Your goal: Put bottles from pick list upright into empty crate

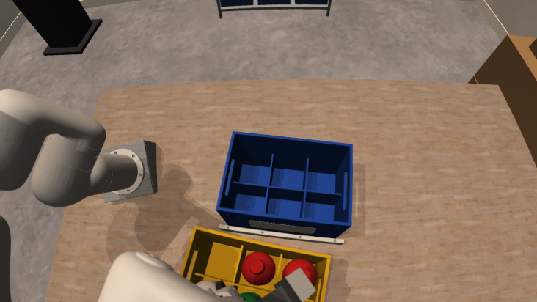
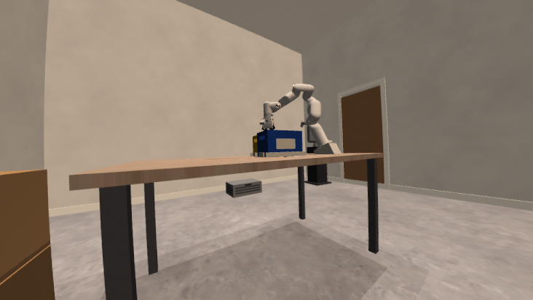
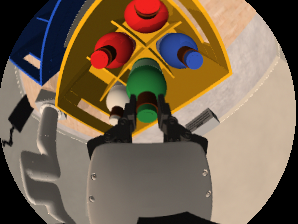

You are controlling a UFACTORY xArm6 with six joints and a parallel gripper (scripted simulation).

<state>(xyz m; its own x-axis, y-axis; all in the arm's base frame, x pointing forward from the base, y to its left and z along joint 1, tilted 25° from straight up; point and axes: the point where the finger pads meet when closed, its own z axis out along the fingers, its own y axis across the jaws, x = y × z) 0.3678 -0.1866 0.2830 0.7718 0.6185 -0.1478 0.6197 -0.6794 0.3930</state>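
The green-capped bottle is 70 mm below my hand. The rest, counted from my hand: yellow crate (110 mm below, 40 mm to the left); then white bottle (110 mm below, 90 mm behind, 10 mm to the left); then blue bottle (110 mm below, 90 mm ahead, 10 mm to the right).
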